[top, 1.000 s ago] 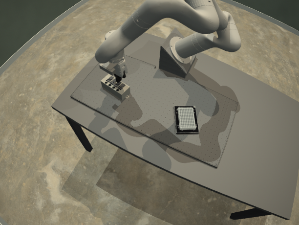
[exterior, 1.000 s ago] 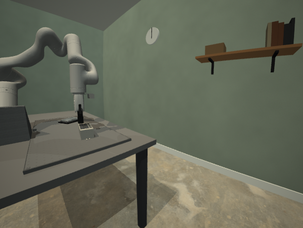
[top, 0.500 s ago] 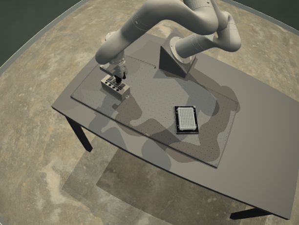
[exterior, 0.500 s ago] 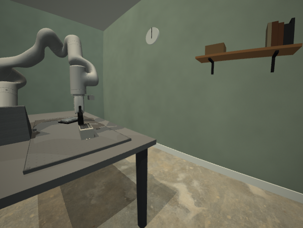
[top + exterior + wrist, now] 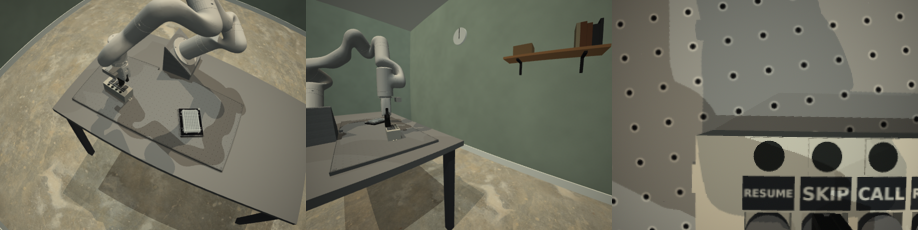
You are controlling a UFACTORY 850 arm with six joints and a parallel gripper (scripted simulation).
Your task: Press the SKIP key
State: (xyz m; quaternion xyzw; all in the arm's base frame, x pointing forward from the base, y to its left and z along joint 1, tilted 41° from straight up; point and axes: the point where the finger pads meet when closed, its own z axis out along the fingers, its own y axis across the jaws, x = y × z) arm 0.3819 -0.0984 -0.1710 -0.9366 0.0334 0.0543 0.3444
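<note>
The operator panel lies 20 mm to the right of my hand and 30 mm below it.
</note>
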